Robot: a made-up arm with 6 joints.
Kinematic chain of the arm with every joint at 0, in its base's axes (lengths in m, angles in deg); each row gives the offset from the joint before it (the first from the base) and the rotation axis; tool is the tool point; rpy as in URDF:
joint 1: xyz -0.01 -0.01 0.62 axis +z
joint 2: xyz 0.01 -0.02 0 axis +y
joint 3: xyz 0 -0.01 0.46 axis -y
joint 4: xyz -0.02 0 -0.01 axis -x
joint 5: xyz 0.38 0.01 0 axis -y
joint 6: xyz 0.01 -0.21 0 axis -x
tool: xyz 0.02 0.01 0 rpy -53.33 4.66 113.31
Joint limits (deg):
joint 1: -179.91..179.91
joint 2: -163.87..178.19
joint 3: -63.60..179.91
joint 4: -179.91..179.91
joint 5: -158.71..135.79
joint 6: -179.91..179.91
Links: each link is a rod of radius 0.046 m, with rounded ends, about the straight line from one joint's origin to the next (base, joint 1, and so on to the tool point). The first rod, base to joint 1, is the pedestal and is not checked.
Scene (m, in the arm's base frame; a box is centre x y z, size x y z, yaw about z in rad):
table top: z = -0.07
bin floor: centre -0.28 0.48 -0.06 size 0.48 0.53 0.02 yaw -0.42
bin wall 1: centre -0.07 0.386 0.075 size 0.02 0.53 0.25 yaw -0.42
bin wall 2: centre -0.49 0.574 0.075 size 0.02 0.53 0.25 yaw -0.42
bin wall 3: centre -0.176 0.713 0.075 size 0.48 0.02 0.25 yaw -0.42
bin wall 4: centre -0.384 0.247 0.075 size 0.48 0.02 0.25 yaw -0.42
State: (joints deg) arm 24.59 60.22 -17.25 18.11 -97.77 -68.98
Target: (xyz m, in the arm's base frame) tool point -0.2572 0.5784 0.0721
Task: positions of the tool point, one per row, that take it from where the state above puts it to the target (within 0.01 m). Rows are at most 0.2 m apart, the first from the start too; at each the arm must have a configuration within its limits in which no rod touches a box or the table.
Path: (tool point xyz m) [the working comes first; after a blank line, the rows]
Joints at the target: 125.16 114.76 30.68 65.79 -82.28 -72.82
Straight joint move there: touches bin wall 1, bin wall 3.

1: 0.5425 0.1338 0.4837
2: 0.5024 0.2688 0.4700
3: 0.4282 0.3923 0.4557
4: 0.3237 0.4954 0.4409
5: 0.1945 0.5703 0.4255
6: 0.0483 0.6113 0.4096
7: -0.1056 0.6144 0.3932
8: -0.2573 0.5784 0.3763
9: -0.2713 0.5984 0.2737
10: -0.2708 0.5986 0.1705
11: -0.2572 0.5784 0.0721

